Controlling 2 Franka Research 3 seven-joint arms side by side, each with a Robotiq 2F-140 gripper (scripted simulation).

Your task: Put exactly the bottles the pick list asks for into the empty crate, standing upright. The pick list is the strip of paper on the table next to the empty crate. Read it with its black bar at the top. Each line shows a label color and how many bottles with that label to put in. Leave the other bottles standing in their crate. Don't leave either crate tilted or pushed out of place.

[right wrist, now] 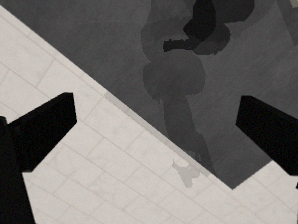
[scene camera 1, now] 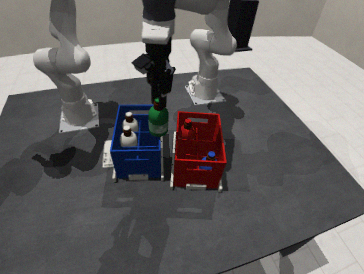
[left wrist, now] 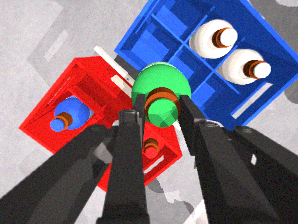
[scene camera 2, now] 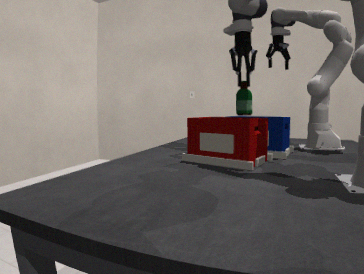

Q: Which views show the blue crate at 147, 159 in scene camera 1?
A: Scene camera 1, the left wrist view and scene camera 2 only.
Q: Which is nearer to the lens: the blue bottle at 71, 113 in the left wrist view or the white bottle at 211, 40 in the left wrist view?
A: The white bottle.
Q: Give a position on a blue crate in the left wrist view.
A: At 165, 38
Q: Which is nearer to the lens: the red crate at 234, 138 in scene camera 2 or the blue crate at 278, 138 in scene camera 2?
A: The red crate.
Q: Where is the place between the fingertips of the right gripper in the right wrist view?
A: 157, 109
